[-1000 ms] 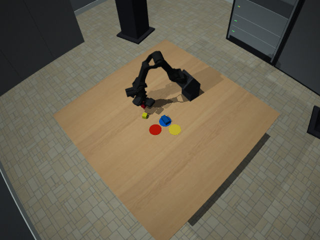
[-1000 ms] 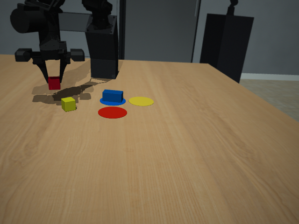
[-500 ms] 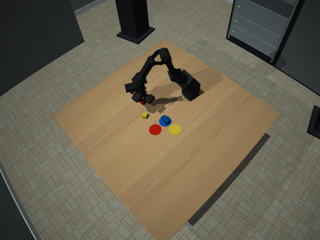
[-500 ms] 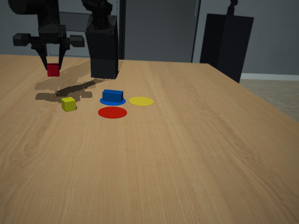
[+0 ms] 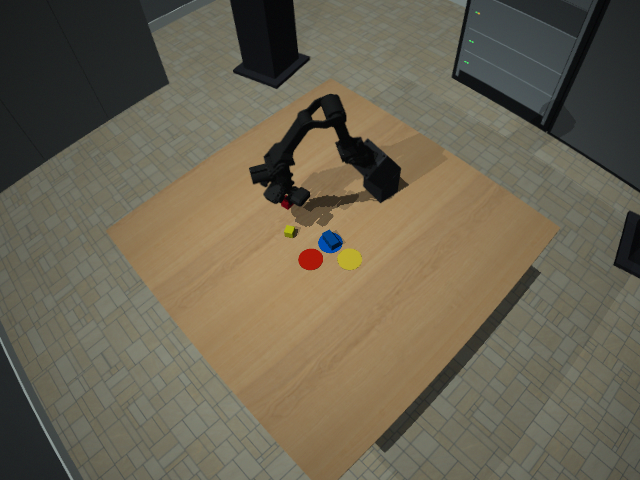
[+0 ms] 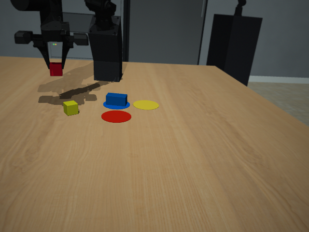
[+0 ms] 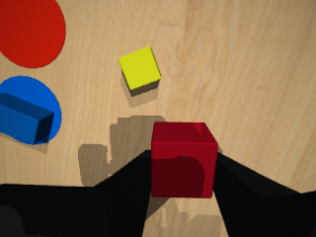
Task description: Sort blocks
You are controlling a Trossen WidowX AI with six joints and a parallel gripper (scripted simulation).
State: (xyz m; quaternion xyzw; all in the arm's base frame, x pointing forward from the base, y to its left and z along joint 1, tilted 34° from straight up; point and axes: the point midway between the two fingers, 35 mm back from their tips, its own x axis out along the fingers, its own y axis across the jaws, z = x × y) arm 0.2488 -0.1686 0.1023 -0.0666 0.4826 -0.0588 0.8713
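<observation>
Now: the red circle 10 cm ahead of my hand, 16 cm to the left of it and 16 cm below it. From my hand the other things lie so: red block (4 cm below); yellow block (5 cm ahead, 3 cm to the left, 14 cm below); blue block (18 cm to the left, 14 cm below).
</observation>
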